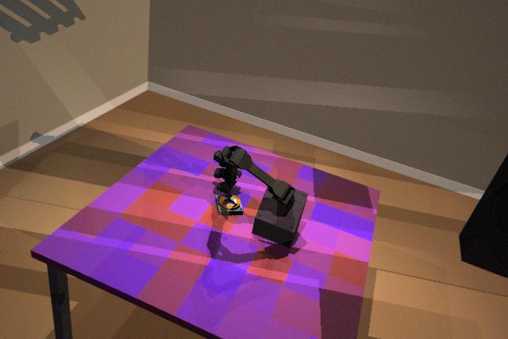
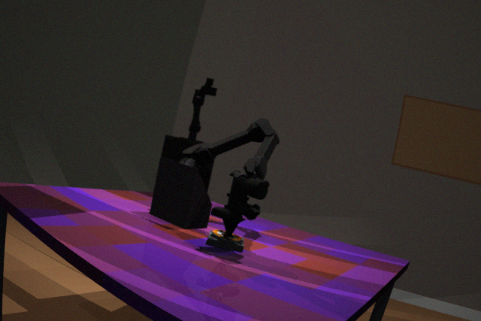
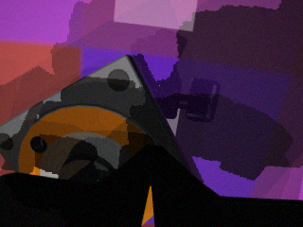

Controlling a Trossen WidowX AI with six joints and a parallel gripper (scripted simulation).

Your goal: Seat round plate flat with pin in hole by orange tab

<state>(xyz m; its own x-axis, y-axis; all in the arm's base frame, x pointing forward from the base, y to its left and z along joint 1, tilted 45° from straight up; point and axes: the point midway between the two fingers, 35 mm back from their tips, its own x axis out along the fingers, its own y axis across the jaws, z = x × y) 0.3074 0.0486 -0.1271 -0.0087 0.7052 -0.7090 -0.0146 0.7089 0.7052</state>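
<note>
The plate is 20 mm behind my gripper tip, 20 mm to the left of it and 10 mm below it. Also, from my gripper tip: grey square base: 30 mm behind, 40 mm to the left, 20 mm below.
</note>
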